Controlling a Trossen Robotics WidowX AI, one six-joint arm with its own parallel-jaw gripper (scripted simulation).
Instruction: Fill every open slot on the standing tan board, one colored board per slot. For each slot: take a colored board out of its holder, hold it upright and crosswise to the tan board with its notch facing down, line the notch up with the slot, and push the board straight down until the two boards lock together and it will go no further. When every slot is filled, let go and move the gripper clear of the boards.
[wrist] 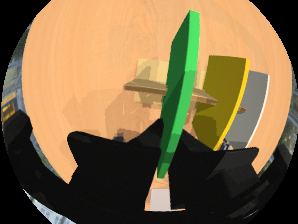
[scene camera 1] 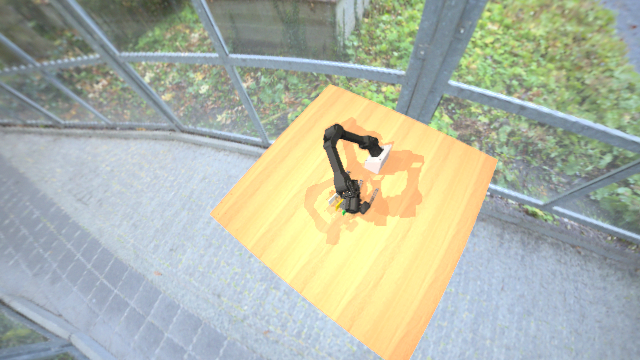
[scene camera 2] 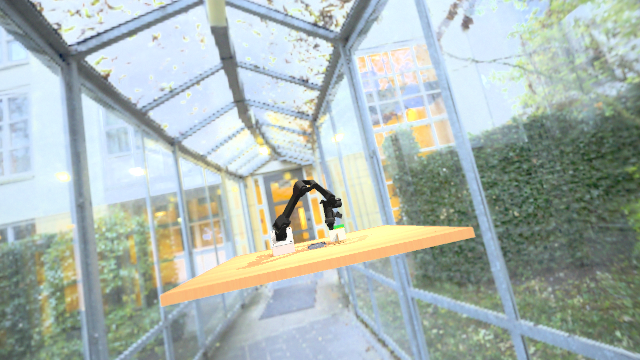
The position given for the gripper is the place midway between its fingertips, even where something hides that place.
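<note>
Gripper (wrist: 164,123) holding a green board (wrist: 183,57). A tan board (wrist: 149,87), a yellow board (wrist: 226,76) and a grey board (wrist: 245,124) are visible as well.
</note>
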